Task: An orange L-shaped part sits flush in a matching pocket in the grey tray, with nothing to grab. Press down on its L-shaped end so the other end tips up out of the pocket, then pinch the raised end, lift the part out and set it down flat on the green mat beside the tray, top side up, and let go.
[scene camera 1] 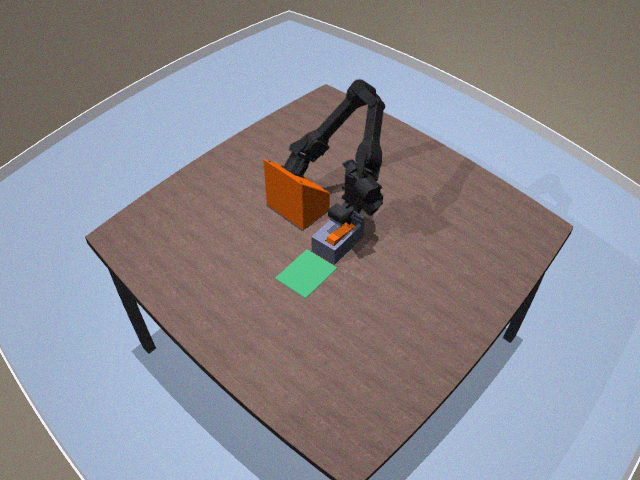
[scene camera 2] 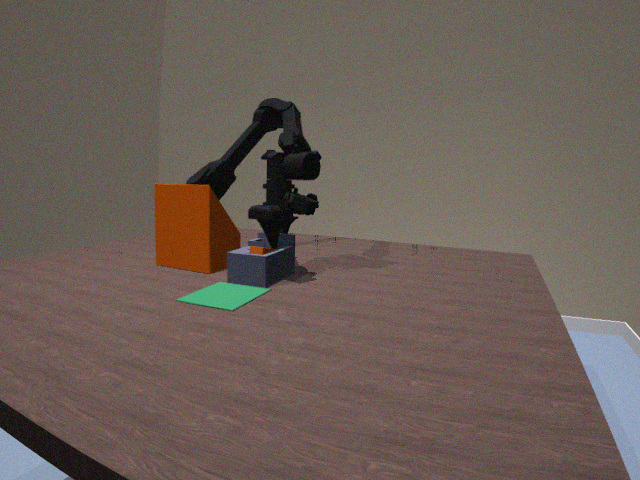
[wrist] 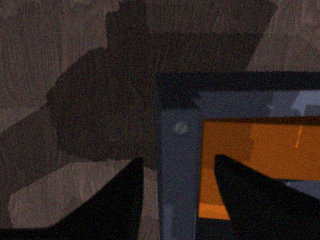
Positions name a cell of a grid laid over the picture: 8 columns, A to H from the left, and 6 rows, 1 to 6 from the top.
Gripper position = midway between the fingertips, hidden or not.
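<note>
Scene camera 1 shows my gripper (scene camera 1: E3). Scene camera 2 has the gripper (scene camera 2: D4) in view, and the wrist view also shows the gripper (wrist: E5).
</note>
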